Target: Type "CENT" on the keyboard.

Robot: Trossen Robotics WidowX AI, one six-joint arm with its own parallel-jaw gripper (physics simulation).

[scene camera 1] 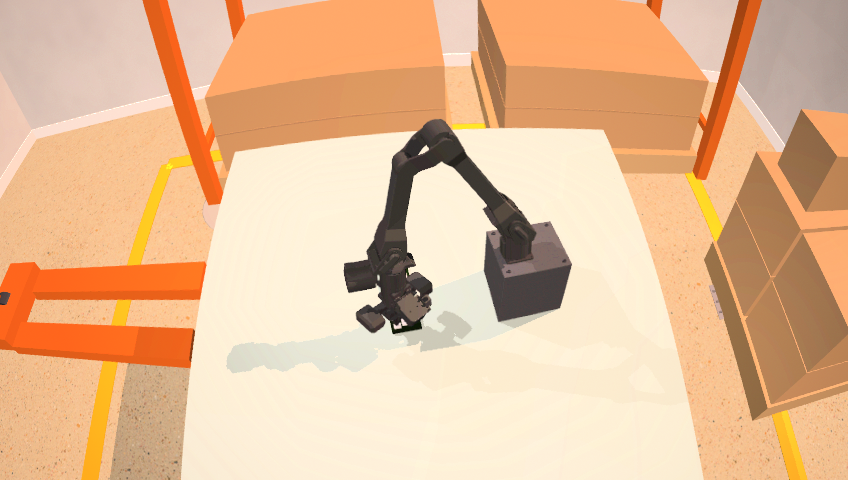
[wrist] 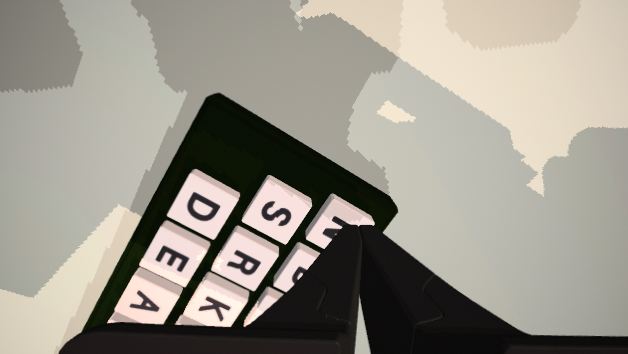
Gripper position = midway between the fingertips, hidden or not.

In view: the gripper [scene camera 1: 396, 324], a key [wrist: 335, 213], a key [wrist: 301, 257] and a key [wrist: 175, 253].
The gripper is seen too in the wrist view [wrist: 357, 238].
